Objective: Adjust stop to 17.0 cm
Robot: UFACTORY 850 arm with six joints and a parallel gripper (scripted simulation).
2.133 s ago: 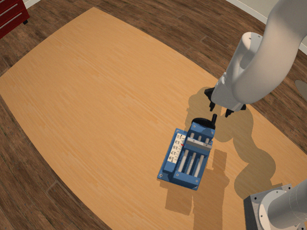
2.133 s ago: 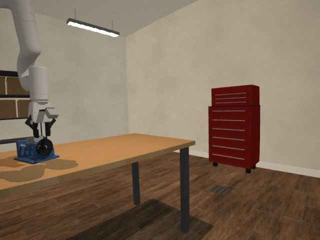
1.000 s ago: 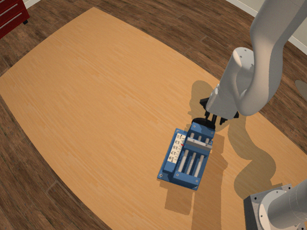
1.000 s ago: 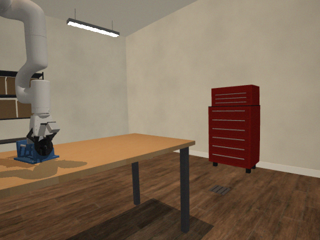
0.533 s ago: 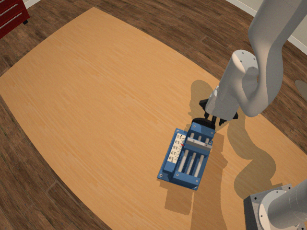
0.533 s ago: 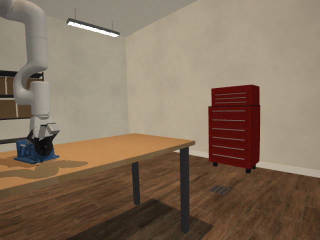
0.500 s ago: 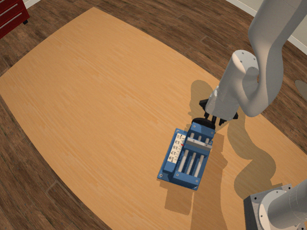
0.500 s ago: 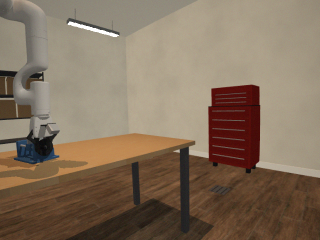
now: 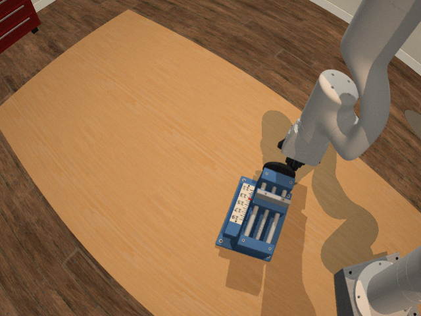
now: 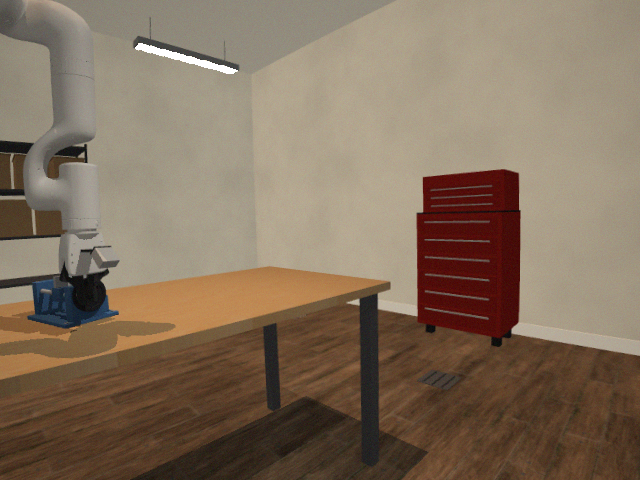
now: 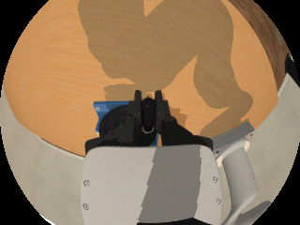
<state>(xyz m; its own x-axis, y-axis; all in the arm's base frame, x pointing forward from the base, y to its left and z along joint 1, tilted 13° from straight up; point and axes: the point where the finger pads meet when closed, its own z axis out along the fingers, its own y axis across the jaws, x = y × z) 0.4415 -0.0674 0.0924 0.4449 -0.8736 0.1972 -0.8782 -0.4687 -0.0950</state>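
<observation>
Right now the black handwheel is 2 cm to the left of my hand. Also, from my hand: grey stop bar (13 cm to the left, 2 cm behind, 1 cm above).
</observation>
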